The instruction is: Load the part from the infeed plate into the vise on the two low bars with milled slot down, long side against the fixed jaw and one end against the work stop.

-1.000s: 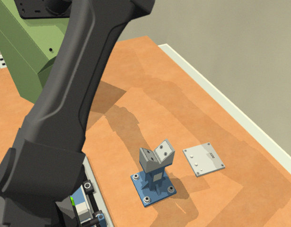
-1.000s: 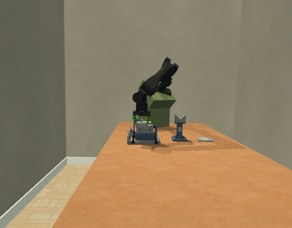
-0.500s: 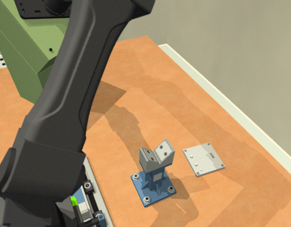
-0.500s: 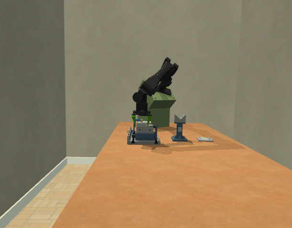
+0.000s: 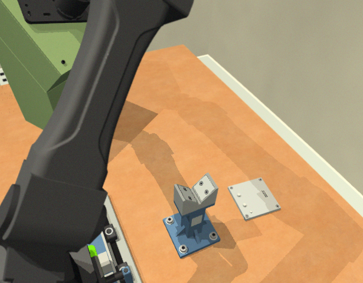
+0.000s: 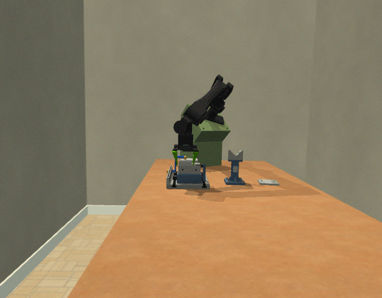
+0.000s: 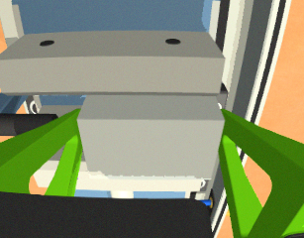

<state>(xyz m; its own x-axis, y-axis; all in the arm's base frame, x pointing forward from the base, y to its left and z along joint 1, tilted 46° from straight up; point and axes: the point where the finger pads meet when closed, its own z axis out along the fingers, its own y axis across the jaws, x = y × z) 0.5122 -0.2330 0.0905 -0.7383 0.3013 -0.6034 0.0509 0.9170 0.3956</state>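
My gripper is now right at the grey part. Also, from my hand: fixed jaw: 30 mm ahead, 20 mm to the left, 20 mm below; moving jaw: 30 mm behind, 20 mm to the left, 20 mm below; work stop: 70 mm to the left.
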